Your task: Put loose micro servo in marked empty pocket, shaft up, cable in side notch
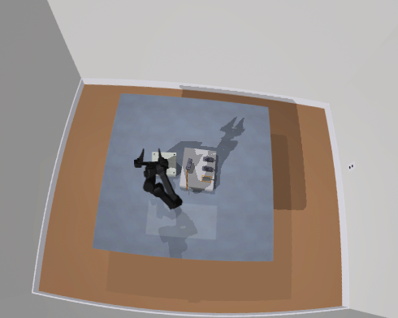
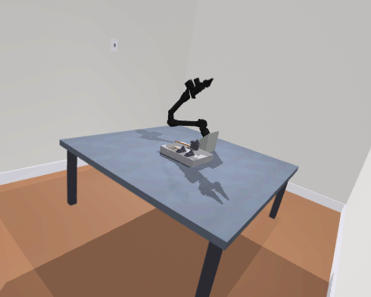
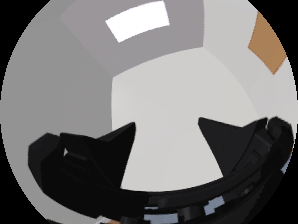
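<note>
Now: the white robot deck 240 mm ahead of my gripper tip, 120 mm to the left of it and 520 mm below it.
</note>
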